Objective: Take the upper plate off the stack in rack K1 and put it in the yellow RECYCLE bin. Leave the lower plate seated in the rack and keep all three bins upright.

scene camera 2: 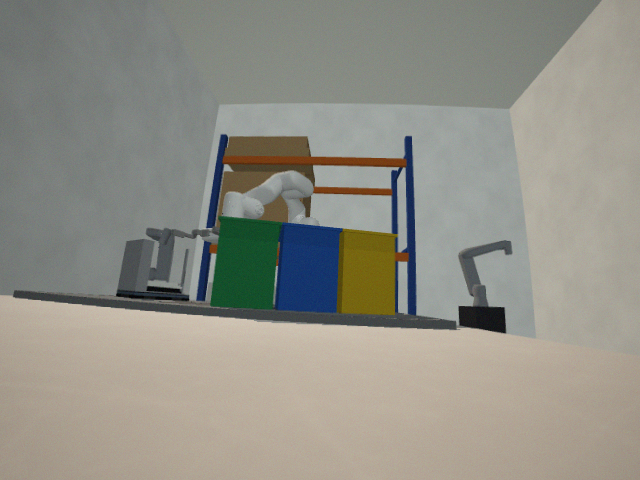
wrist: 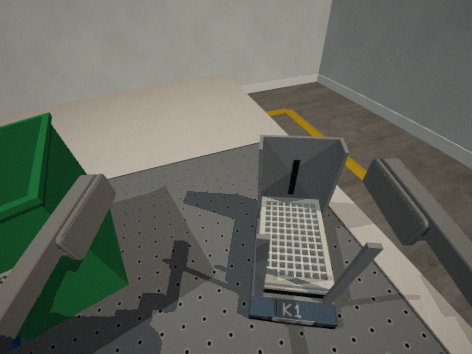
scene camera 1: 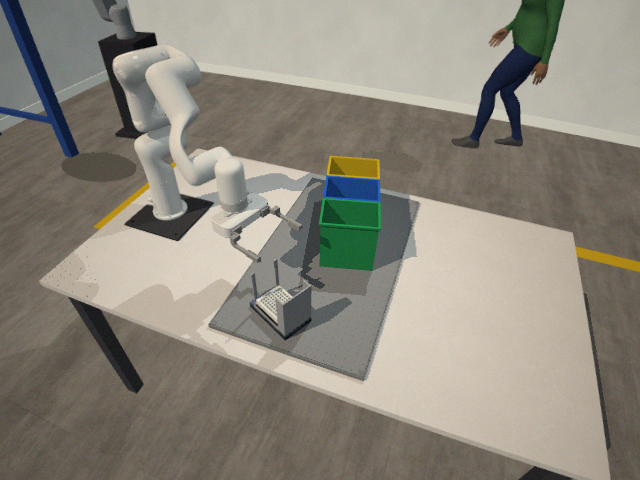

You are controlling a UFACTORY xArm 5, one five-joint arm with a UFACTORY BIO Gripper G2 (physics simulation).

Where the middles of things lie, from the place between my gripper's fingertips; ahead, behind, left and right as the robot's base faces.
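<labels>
The blue bin (scene camera 2: 307,279) is 140 mm ahead of my hand, 340 mm to the left of it and 110 mm below it. Then there's the green bin (scene camera 2: 244,277), 150 mm ahead of my hand, 210 mm to the left of it and 110 mm below it. The yellow bin (scene camera 2: 366,269) sits 120 mm ahead of my hand, 470 mm to the left of it and 110 mm below it, and going by their middles, of the things named here the yellow bin is the farthest from my hand. As for the white plate (wrist: 298,261), it's 20 mm ahead of my hand, 80 mm to the right of it and 160 mm below it. Going by their middles, of the things named here the white plate is the nearest to my hand.
</labels>
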